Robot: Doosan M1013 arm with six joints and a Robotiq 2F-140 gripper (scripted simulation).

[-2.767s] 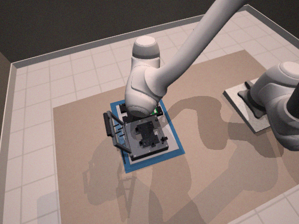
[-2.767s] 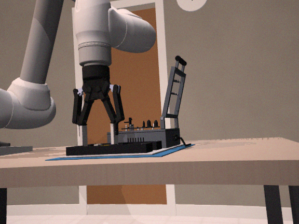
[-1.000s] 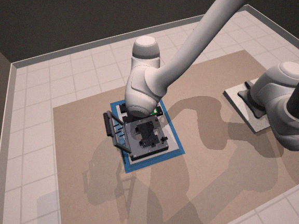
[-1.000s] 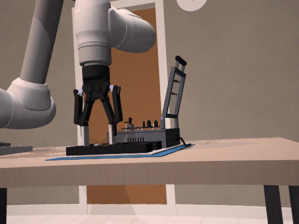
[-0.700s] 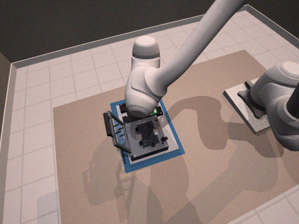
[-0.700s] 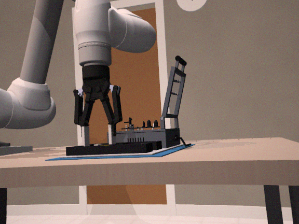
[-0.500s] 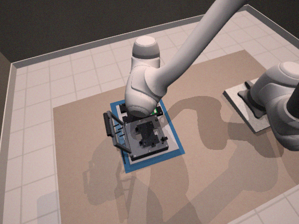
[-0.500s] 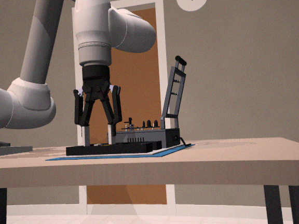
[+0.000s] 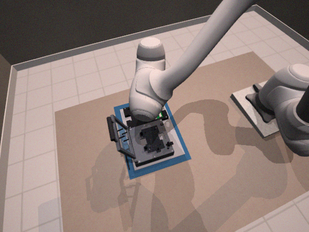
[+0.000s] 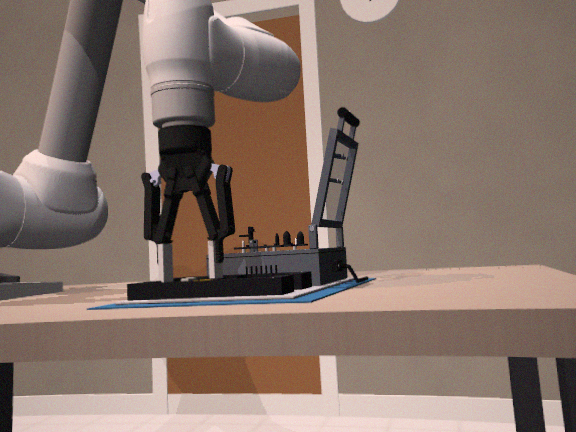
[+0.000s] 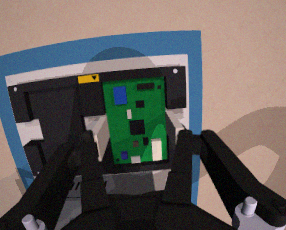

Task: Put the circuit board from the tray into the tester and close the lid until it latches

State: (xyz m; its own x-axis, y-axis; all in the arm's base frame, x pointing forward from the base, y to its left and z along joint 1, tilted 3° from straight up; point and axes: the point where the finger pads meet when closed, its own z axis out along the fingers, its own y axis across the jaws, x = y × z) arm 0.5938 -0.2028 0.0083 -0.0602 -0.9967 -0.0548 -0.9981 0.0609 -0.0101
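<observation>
Now: the green circuit board 2 cm below my hand. Round my hand: latch hook 23 cm to the left, 5 cm above, 1 cm ahead; lid 19 cm ahead, 16 cm to the left, 14 cm above.
</observation>
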